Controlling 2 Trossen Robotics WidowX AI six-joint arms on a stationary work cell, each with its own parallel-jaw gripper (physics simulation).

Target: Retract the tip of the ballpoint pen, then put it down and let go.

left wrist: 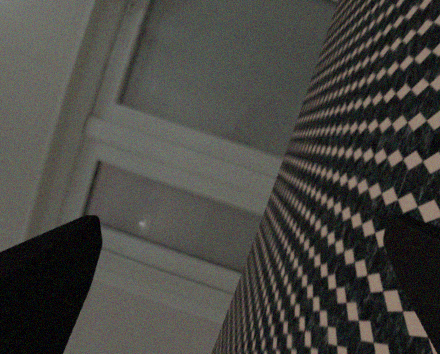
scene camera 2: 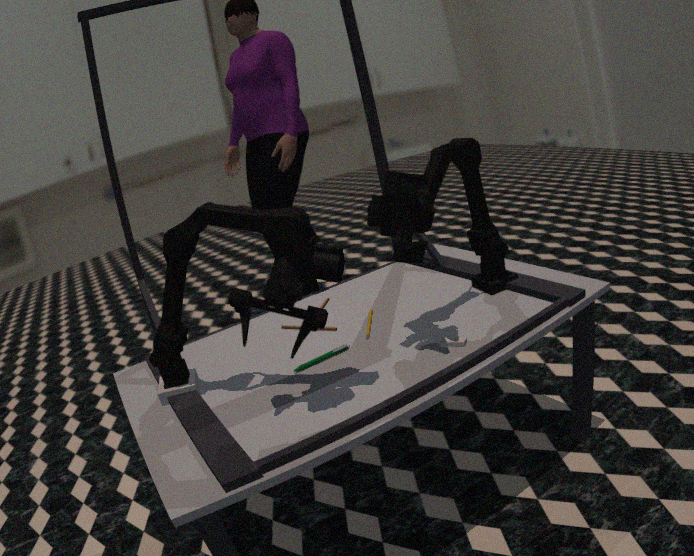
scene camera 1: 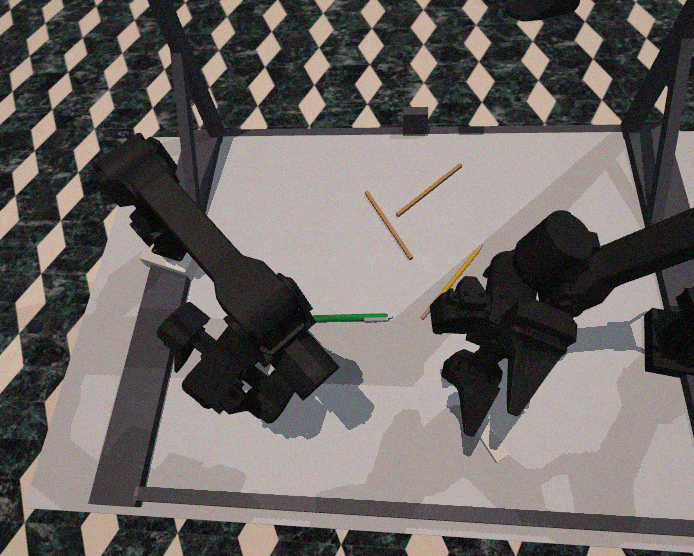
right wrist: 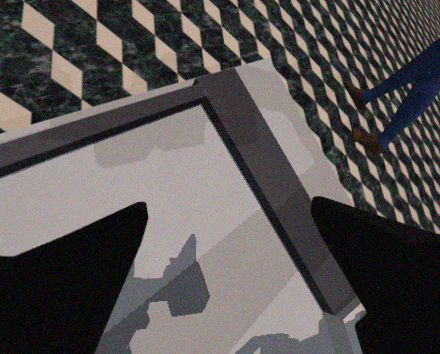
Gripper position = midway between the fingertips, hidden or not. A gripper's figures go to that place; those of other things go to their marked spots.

Scene:
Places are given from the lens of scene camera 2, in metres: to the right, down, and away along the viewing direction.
my left gripper (scene camera 2: pixel 426 219): 0.15, -0.12, 1.07
my right gripper (scene camera 2: pixel 267 352): -0.15, 0.14, 1.01
dark raised rim (scene camera 2: pixel 233 468): -0.20, 0.34, 0.88
tall frame post (scene camera 2: pixel 85 25): -0.72, -0.70, 1.18
The marked spots on the dark raised rim and the tall frame post are 1.20 m apart.

